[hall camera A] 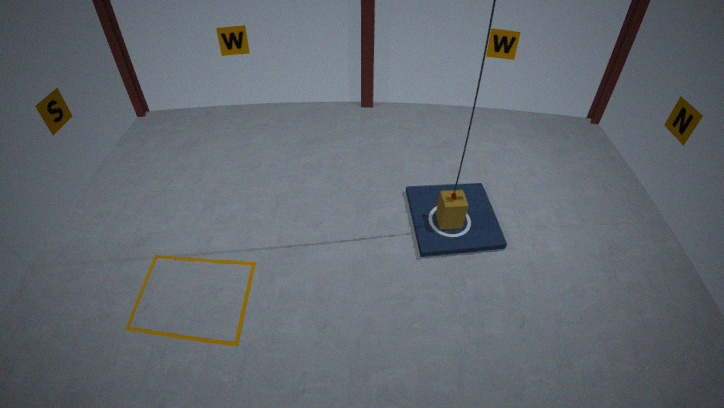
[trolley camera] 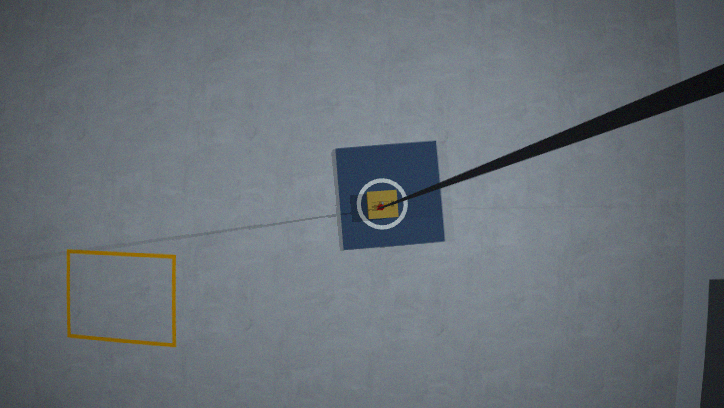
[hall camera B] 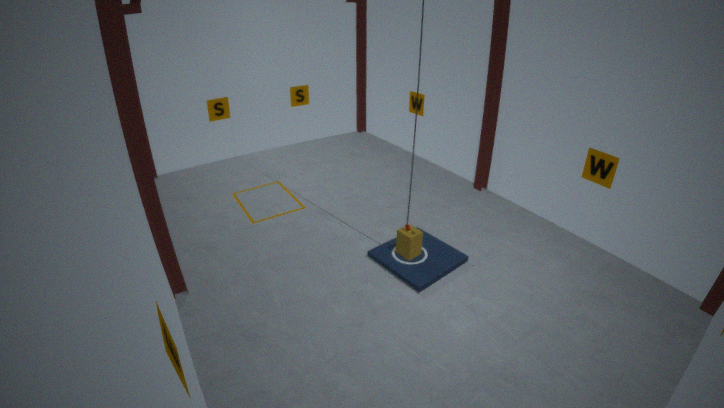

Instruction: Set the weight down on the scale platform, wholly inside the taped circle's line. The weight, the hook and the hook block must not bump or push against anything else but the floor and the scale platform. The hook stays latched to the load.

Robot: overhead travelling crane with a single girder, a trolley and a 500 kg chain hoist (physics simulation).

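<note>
The yellow weight (hall camera A: pixel 451 216) (hall camera B: pixel 409 246) (trolley camera: pixel 373 195) is upright and appears to rest on the blue scale platform (hall camera A: pixel 487 217) (hall camera B: pixel 445 258) (trolley camera: pixel 390 162). In the trolley view its outline lies inside the white taped circle (hall camera A: pixel 450 234) (hall camera B: pixel 410 262) (trolley camera: pixel 382 180), with a gap to the line all round. My red hook block (hall camera A: pixel 453 196) (hall camera B: pixel 407 227) (trolley camera: pixel 380 206) sits low at the top of the weight, and the hook appears latched to it. The chain runs up straight. The hook itself is too small to see clearly, and any small gap under the weight cannot be told.
A yellow taped rectangle (hall camera A: pixel 245 304) (hall camera B: pixel 243 207) (trolley camera: pixel 174 304) lies on the floor, well away from the platform on the south side. Red columns (hall camera A: pixel 367 55) (hall camera B: pixel 491 101) stand along the walls. A dark shape (trolley camera: pixel 714 344) shows at the right edge of the trolley view.
</note>
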